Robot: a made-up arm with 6 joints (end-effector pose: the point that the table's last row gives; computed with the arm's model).
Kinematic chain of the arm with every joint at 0, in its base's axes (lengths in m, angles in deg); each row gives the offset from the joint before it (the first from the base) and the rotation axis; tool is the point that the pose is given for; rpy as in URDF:
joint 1: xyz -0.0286 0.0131 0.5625 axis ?
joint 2: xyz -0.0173 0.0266 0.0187 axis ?
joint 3: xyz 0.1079 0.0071 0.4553 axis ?
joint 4: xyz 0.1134 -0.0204 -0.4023 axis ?
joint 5: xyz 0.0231 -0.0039 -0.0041 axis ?
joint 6: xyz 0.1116 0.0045 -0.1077 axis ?
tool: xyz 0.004 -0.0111 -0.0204 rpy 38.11 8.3 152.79
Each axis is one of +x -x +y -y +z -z.
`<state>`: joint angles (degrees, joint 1 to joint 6).
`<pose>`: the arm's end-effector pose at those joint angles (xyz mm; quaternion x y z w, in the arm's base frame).
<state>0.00 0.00 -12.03 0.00 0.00 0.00</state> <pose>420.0 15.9 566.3 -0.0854 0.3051 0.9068 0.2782</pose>
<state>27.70 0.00 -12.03 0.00 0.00 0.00</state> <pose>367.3 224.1 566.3 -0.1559 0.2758 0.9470 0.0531</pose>
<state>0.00 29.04 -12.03 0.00 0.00 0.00</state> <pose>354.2 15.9 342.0 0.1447 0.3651 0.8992 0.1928</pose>
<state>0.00 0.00 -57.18 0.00 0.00 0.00</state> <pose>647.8 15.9 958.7 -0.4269 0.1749 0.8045 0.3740</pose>
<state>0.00 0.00 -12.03 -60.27 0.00 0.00</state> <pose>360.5 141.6 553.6 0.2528 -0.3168 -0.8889 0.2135</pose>
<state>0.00 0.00 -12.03 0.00 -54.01 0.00</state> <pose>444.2 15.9 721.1 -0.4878 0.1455 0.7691 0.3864</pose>
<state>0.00 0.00 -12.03 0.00 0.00 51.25</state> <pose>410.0 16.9 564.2 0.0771 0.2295 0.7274 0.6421</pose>
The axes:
joint 1: +z
joint 2: +y
joint 3: +y
joint 4: -z
joint 5: +y
joint 6: -z

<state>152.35 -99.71 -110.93 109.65 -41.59 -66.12</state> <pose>706.4 -174.0 949.1 0.5202 -0.7189 0.3979 0.2328</pose>
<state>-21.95 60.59 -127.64 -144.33 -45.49 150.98</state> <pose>761.1 -180.9 506.3 -0.1618 0.1070 0.8859 0.4214</pose>
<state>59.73 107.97 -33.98 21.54 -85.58 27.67</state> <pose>99.4 122.3 6.0 -0.2664 0.3279 0.9027 0.0821</pose>
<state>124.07 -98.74 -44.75 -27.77 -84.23 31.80</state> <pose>191.2 -452.7 1023.9 -0.0265 -0.9838 -0.1352 0.1146</pose>
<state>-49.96 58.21 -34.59 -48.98 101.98 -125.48</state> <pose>73.4 -225.8 266.3 -0.2951 0.6061 -0.5073 0.5368</pose>
